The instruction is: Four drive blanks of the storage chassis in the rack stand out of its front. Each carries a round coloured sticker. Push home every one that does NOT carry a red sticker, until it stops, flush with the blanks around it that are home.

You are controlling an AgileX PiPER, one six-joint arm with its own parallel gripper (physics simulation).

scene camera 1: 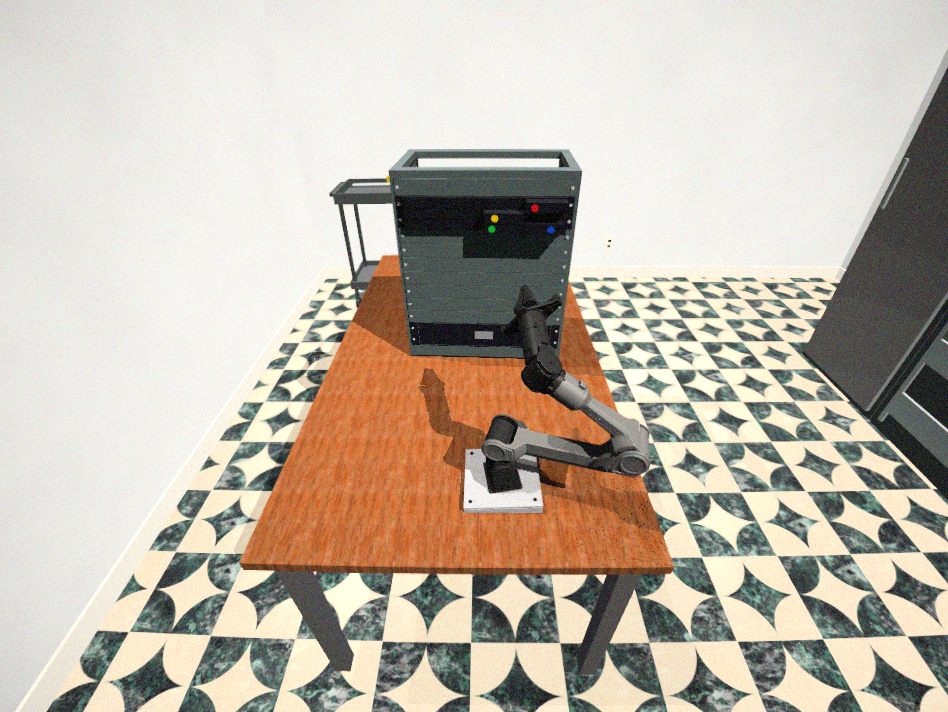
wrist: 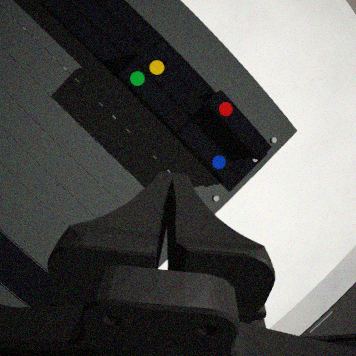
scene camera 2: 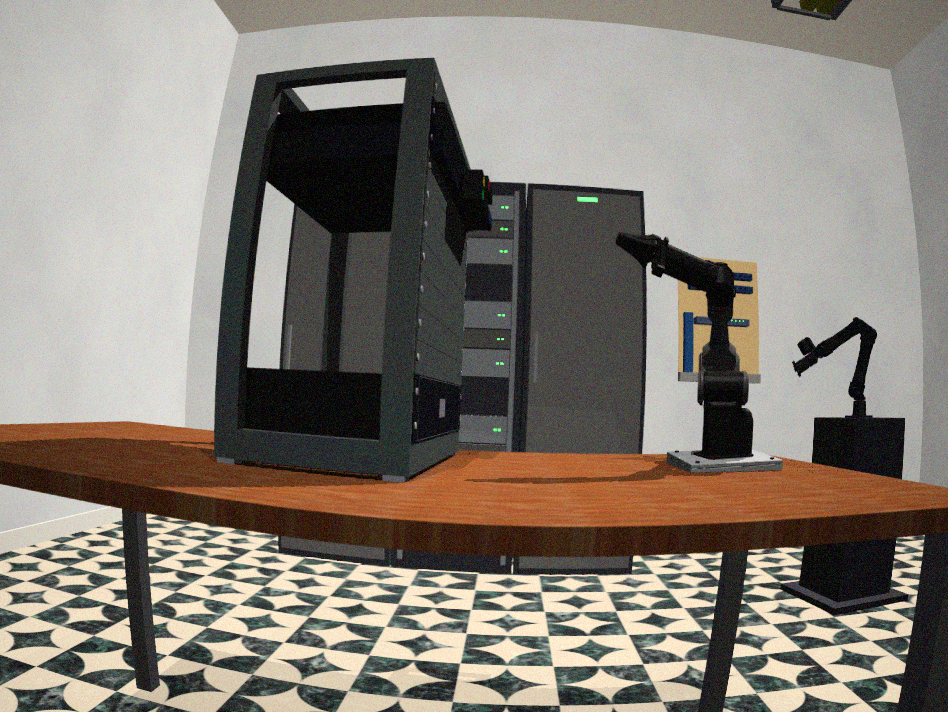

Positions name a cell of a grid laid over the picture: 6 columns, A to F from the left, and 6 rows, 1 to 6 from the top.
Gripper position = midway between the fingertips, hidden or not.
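Scene camera 1 shows a grey rack (scene camera 1: C3) and my gripper (scene camera 1: D3). In scene camera 2, my gripper (scene camera 2: D3) is visible. The wrist view shows the grey rack (wrist: B3) together with my gripper (wrist: C4).
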